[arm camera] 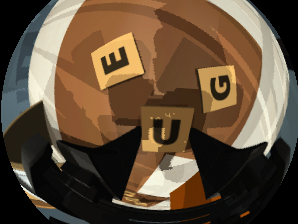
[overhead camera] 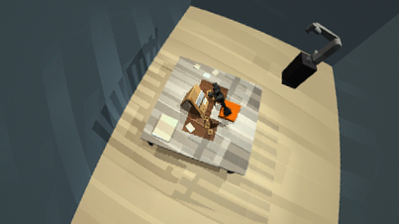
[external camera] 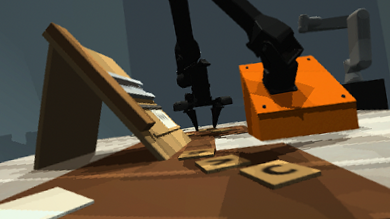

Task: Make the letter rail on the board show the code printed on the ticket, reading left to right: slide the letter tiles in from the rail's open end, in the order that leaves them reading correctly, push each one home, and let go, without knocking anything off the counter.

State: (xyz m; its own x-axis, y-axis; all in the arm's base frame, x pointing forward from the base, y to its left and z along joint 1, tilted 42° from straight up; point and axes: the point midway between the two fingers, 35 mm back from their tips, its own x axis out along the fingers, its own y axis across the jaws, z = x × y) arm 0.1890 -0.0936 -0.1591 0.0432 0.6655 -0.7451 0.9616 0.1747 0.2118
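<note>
The e tile lies 80 mm ahead of my gripper tip, 60 mm to the right of it and 10 mm below it. From my gripper tip the other things lie so: u tile: right at my gripper tip; tan tile marked v: 10 mm behind, 390 mm to the left, 10 mm below; brown mat: 20 mm ahead, 170 mm to the left, 20 mm below.
</note>
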